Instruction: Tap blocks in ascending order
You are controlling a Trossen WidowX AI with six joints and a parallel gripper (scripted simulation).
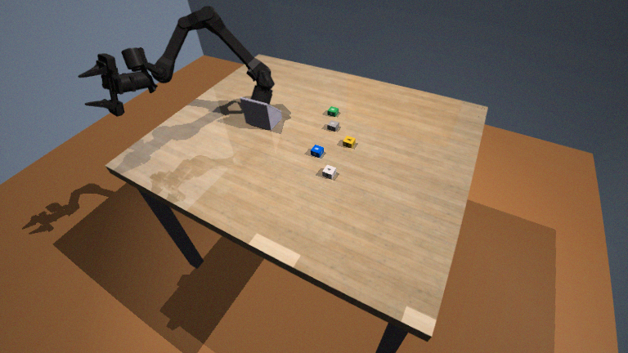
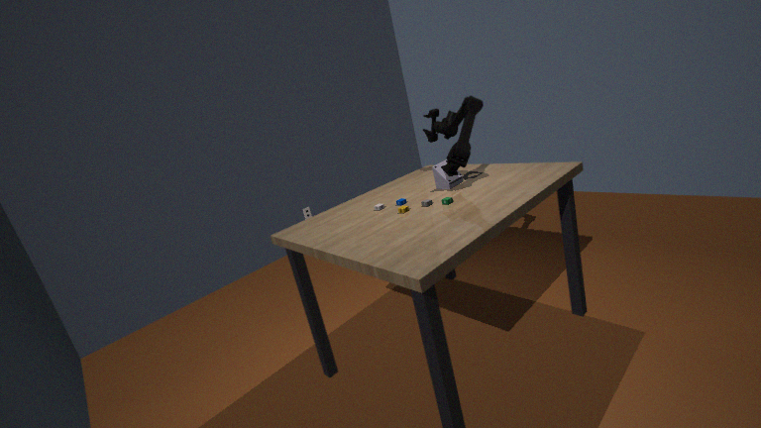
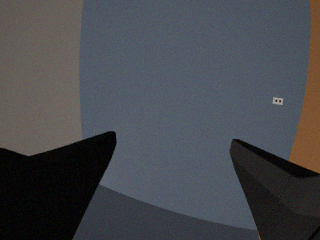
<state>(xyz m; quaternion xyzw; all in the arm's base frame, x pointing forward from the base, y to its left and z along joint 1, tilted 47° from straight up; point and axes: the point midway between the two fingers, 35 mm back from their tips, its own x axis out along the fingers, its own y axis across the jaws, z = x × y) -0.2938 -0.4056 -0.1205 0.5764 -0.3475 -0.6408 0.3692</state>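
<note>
Right now my gripper tip is 590 mm short of the blue block, 330 mm to the right of it and 260 mm above it. The rest, counted from my gripper tip: green block 550 mm to the left, 540 mm ahead, 260 mm below; white block 670 mm ahead, 270 mm to the left, 260 mm below; grey block 580 mm ahead, 470 mm to the left, 260 mm below.
</note>
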